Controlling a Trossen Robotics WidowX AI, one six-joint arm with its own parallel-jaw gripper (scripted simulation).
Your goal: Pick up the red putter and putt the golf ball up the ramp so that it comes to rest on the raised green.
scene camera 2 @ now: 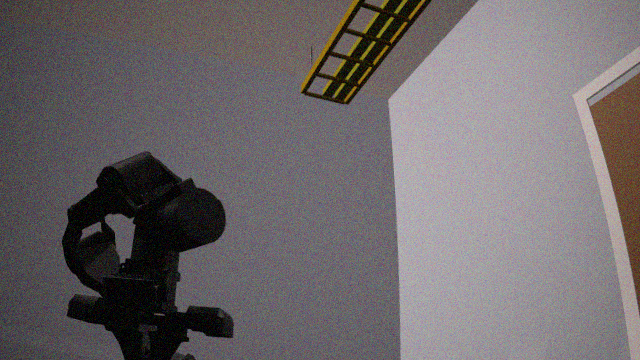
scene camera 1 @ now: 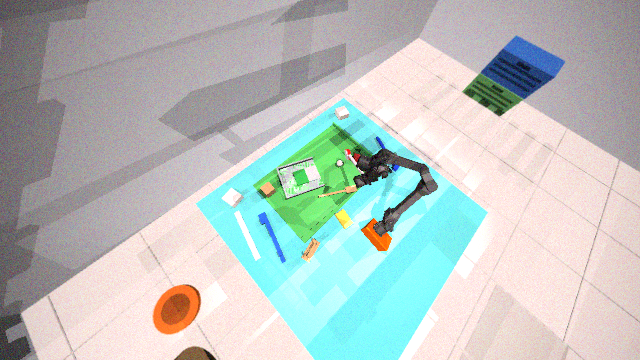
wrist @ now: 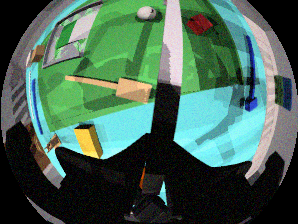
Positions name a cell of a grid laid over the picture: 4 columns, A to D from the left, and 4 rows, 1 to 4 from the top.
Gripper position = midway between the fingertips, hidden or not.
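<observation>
Red putter held by my gripper (wrist: C3). A wooden stick (wrist: B2) is also present; in scene camera 2 the stick is out of frame.
</observation>
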